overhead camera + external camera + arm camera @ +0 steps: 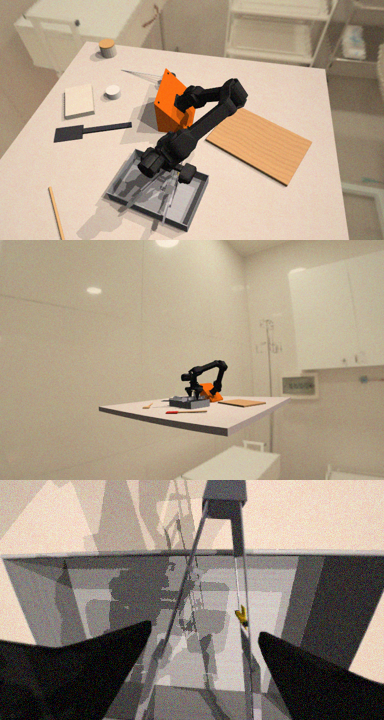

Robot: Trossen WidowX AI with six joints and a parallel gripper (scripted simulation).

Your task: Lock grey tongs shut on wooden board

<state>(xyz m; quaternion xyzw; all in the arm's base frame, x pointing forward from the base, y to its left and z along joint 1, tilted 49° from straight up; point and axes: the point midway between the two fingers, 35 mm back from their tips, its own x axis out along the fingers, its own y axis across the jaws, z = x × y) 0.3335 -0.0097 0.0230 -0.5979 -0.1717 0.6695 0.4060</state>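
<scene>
My gripper tip is now 3 cm short of the grey roasting tin, 3 cm to the left of it and 3 cm above it. The rest, counted from my gripper tip: red-handled tool 32 cm ahead, 12 cm to the left, 5 cm below; wooden board 23 cm behind, 33 cm to the left, 5 cm below; black spatula 21 cm behind, 39 cm to the right, 5 cm below.
</scene>
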